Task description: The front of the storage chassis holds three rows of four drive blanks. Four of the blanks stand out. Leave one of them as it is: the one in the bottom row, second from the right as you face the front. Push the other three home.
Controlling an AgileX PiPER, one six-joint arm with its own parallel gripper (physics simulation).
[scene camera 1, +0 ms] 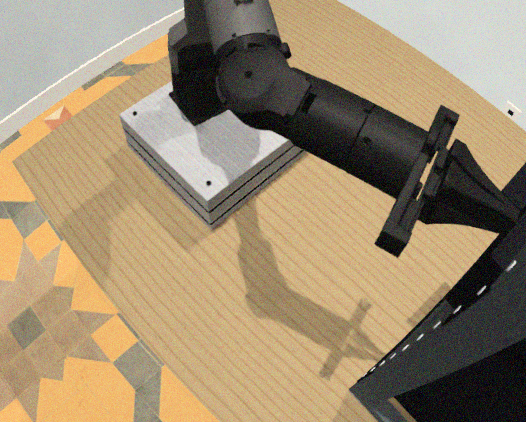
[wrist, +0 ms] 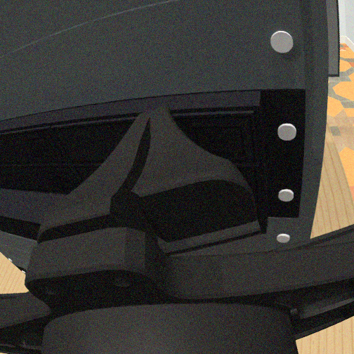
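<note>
The dark storage chassis (scene camera 1: pixel 462 320) (wrist: pixel 150 55) stands at the lower right in the scene view and fills the upper part of the wrist view. Its recessed front with the dark blanks shows behind the fingers. One blank (wrist: pixel 27 202) stands out at the lower left of the wrist view, with its lighter top face showing. My gripper (scene camera 1: pixel 516 216) (wrist: pixel 160 127) is shut and empty, its joined fingertips at the front, over the upper right part of the recess. Contact cannot be made out. The fingers hide much of the lower rows, and the other blanks are too dark to judge.
The right flange of the chassis carries several pale round studs (wrist: pixel 286 132). The arm's base sits on a light metal plate (scene camera 1: pixel 170 150) on the wooden table (scene camera 1: pixel 165 300). A patterned floor (scene camera 1: pixel 85 390) lies beyond the table edge.
</note>
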